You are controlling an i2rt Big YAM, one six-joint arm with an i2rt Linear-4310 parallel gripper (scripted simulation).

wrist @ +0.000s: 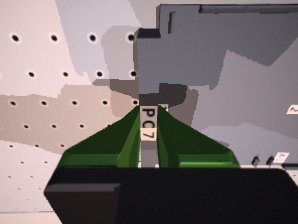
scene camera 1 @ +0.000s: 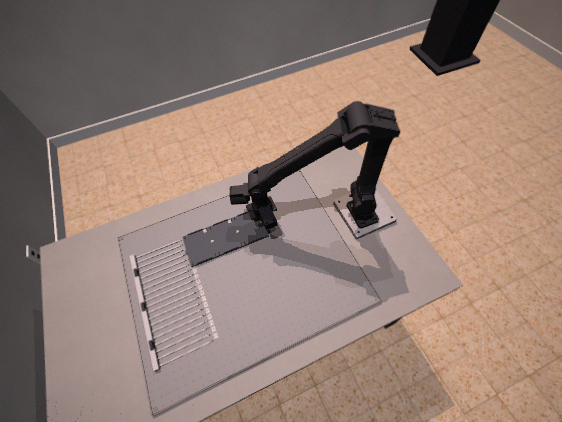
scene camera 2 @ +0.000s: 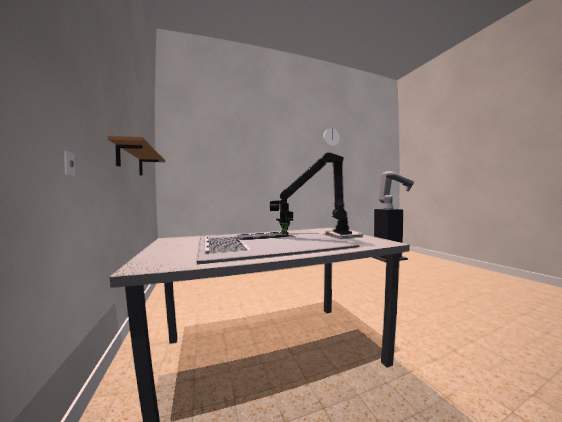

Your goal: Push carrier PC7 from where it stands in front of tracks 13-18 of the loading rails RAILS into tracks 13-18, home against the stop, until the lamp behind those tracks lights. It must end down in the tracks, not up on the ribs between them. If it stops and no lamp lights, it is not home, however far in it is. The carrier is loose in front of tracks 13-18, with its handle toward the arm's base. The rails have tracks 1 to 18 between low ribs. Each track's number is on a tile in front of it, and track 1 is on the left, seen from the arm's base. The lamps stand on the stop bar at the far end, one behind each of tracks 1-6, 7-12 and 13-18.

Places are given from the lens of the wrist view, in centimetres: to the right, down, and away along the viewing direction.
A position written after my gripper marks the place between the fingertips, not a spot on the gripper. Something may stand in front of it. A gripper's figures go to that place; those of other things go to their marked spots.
my gripper (wrist: 148,112): 0, 0, 13
carrier PC7 (wrist: 222,75): 5, -2, 12
